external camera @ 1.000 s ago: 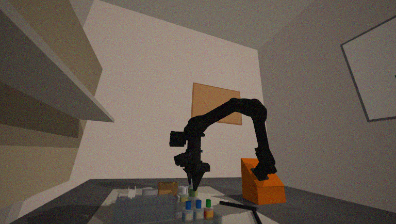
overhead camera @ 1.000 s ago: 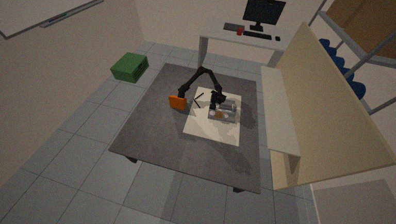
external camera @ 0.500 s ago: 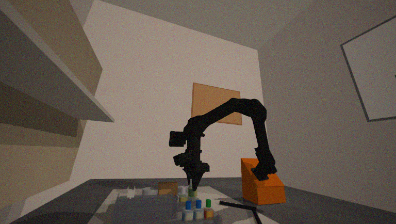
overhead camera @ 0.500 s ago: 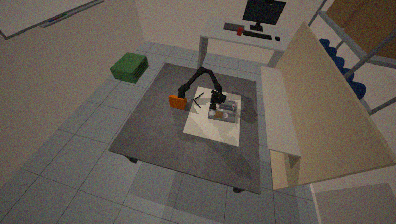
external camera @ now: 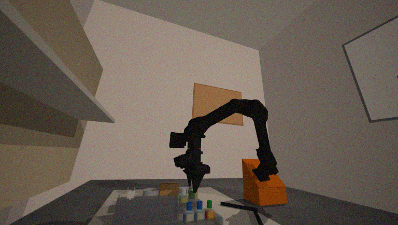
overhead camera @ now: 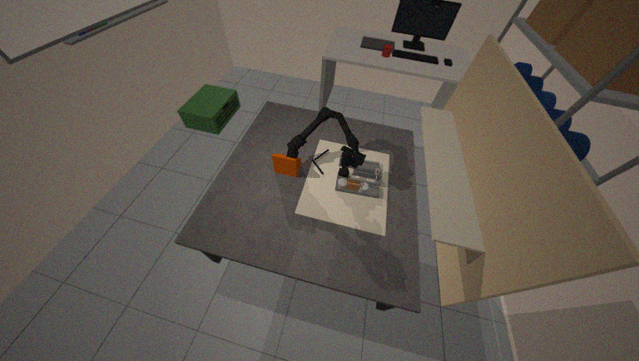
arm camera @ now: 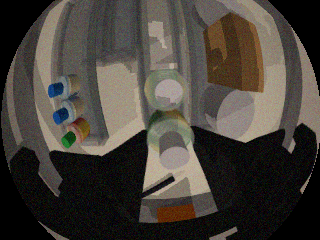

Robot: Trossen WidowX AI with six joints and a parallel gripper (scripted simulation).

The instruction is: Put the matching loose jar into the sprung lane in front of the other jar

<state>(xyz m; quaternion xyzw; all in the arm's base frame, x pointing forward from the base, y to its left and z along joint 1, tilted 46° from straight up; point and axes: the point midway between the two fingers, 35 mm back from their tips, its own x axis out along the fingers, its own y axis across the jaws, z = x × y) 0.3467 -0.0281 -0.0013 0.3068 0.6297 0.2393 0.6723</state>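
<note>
The brown block is 70 mm ahead of my gripper tip, 80 mm to the right of it and 20 mm below it.
</note>
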